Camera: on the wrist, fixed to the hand. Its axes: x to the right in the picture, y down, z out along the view.
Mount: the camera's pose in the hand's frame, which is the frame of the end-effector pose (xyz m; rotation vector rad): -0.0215 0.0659 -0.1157 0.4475 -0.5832 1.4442
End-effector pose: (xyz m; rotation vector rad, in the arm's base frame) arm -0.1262 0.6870 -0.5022 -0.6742 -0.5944 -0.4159
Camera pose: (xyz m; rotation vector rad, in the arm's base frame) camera -0.0641 0.6584 -0.6184 -0.6245 -0.5670 1.2615
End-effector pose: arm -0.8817 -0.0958 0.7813 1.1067 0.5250 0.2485
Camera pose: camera -0.9557 0.0140 0.8068 1.7558 -0.8756 1.0400
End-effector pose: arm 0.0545 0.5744 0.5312 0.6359 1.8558 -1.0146
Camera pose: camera 0.0605 0.7071 0.5548 1.4258 0.3359 -0.4635
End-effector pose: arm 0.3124 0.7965 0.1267 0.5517 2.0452 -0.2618
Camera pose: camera 0.2655 0.8943 0.2068 1.7949 0.6675 0.0248
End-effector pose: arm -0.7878 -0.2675 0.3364 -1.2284 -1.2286 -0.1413
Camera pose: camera -0.6804 -0.3393 0.2976 -1.5013 -0.5038 1.5356
